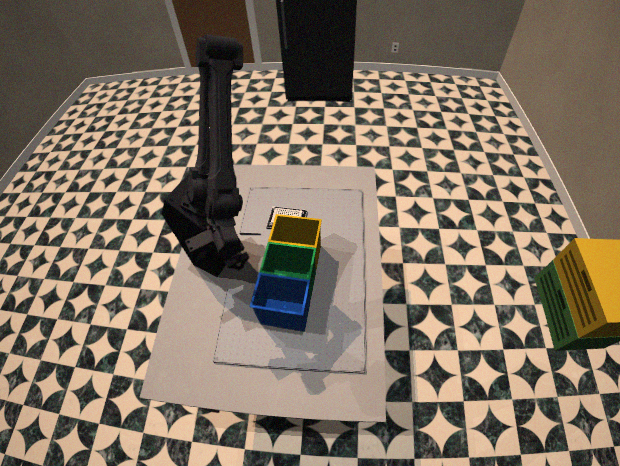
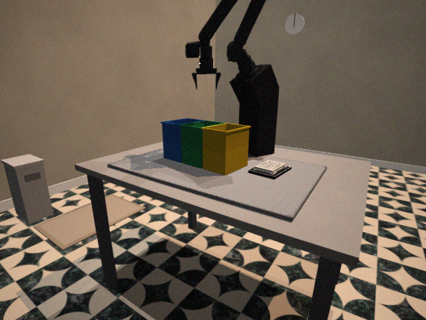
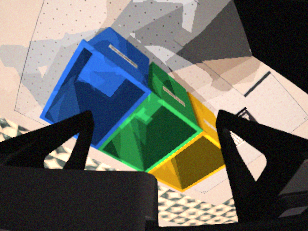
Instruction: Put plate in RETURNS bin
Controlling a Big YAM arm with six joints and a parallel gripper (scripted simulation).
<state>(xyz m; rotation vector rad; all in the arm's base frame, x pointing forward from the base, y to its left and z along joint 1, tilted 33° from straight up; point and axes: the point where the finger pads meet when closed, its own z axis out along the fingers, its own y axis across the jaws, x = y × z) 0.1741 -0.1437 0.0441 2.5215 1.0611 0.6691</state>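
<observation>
Right now the white 96-well plate is 41 cm to the left of my hand, 32 cm below it and 3 cm ahead of it. Also, from my hand: green bin: 25 cm below, 13 cm ahead, 11 cm to the left; yellow bin: 25 cm below, 24 cm to the left, 13 cm ahead; blue bin: 25 cm below, 14 cm ahead, 3 cm to the right.
</observation>
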